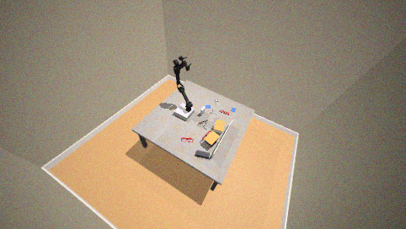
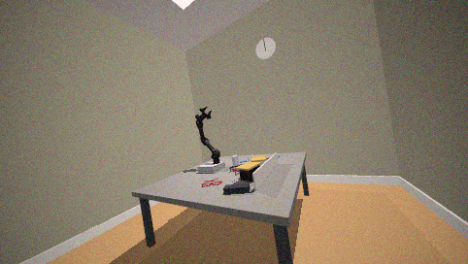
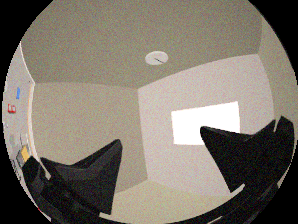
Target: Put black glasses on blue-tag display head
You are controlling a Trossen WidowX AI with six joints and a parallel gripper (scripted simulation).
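My gripper tip is now 66 cm above the white shape, 31 cm short of it and 7 cm to the left of it. Round my gripper tip: dark box: 70 cm below, 65 cm ahead, 64 cm to the right; white upright divider: 76 cm ahead, 66 cm below, 31 cm to the right.
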